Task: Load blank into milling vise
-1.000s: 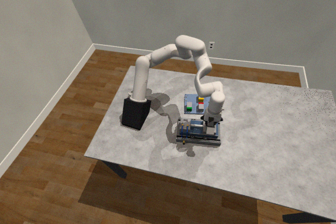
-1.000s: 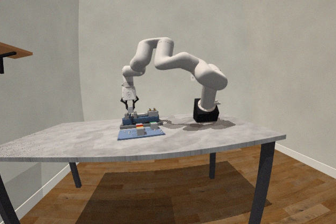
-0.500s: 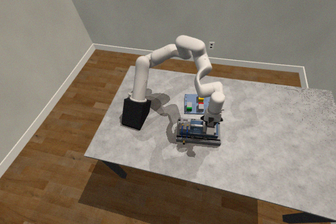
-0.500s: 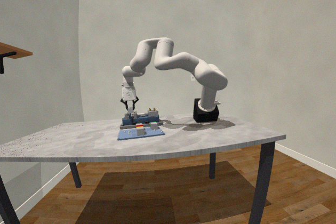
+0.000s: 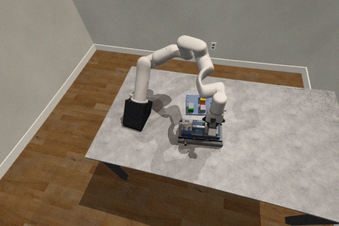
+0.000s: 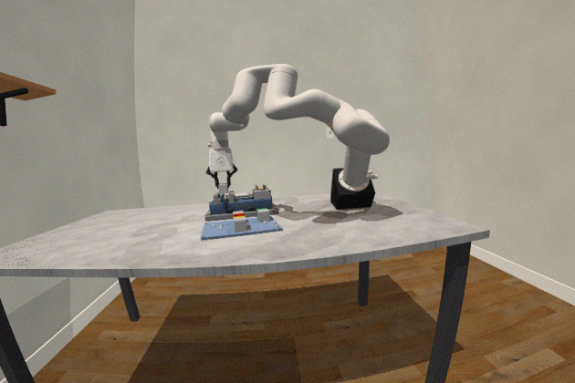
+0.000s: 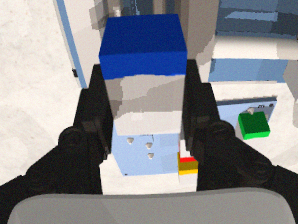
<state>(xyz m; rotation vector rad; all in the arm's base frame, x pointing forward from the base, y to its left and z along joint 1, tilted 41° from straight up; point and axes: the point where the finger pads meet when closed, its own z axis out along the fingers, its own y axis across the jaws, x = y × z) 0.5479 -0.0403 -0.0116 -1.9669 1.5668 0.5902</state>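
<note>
The blue-ended blank lies 20 mm below my hand. Round my hand: milling vise (70 mm behind, 10 mm to the right, 100 mm below); then work stop rod (10 mm behind, 50 mm to the left, 50 mm below); then fixed jaw (30 mm ahead, 10 mm to the left, 60 mm below).
</note>
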